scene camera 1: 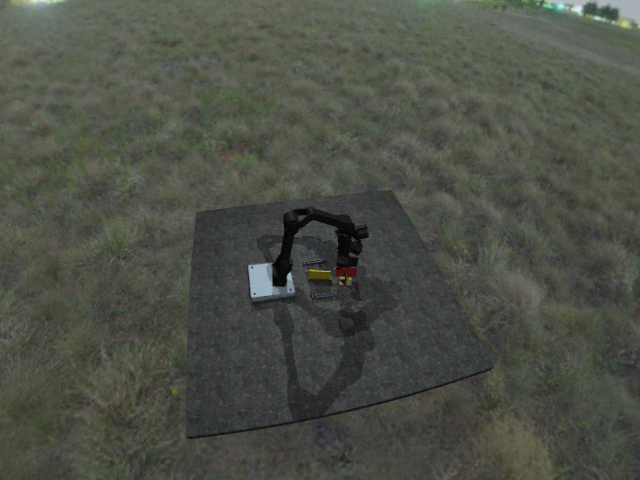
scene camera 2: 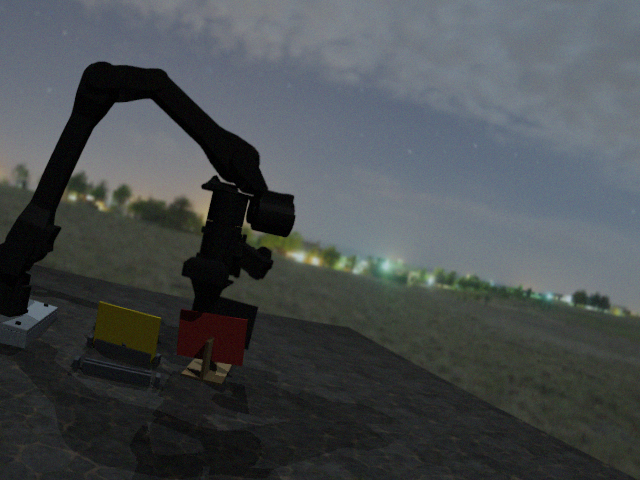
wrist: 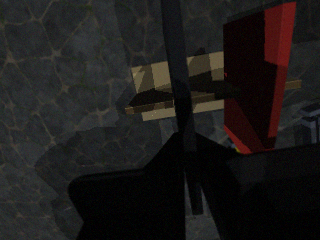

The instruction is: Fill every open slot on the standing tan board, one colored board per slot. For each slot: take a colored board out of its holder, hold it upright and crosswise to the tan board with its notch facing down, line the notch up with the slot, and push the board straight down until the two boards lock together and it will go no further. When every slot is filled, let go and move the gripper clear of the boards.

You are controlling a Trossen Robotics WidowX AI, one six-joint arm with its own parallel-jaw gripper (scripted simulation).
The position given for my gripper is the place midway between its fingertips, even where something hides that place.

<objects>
My gripper [scene camera 2: 204,321] holds a dark board [scene camera 2: 223,307].
</objects>
